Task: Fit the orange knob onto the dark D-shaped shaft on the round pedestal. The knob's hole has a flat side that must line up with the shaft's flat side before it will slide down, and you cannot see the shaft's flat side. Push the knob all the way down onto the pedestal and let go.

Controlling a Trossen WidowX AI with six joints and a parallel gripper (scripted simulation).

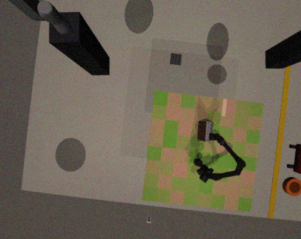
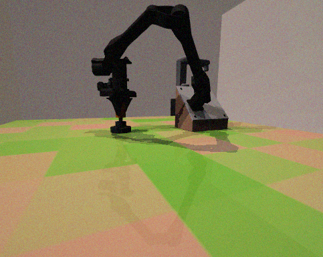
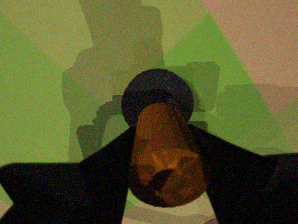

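Right now my gripper tip is 2 cm below the orange knob. The rest, counted from my gripper tip: dark pedestal (4 cm below).
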